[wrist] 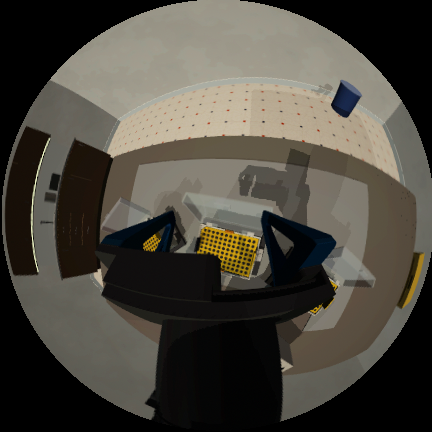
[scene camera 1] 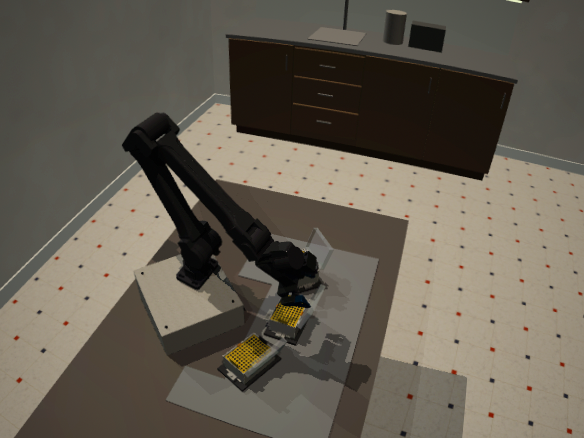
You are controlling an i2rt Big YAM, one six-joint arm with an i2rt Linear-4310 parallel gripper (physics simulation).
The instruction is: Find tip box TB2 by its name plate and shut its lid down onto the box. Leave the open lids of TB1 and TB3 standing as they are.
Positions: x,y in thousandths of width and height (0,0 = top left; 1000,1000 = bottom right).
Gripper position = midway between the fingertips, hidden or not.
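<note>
Visible: gripper (wrist: 503,499). Clear lid (wrist: 791,612). Another clear lid (wrist: 288,494).
</note>
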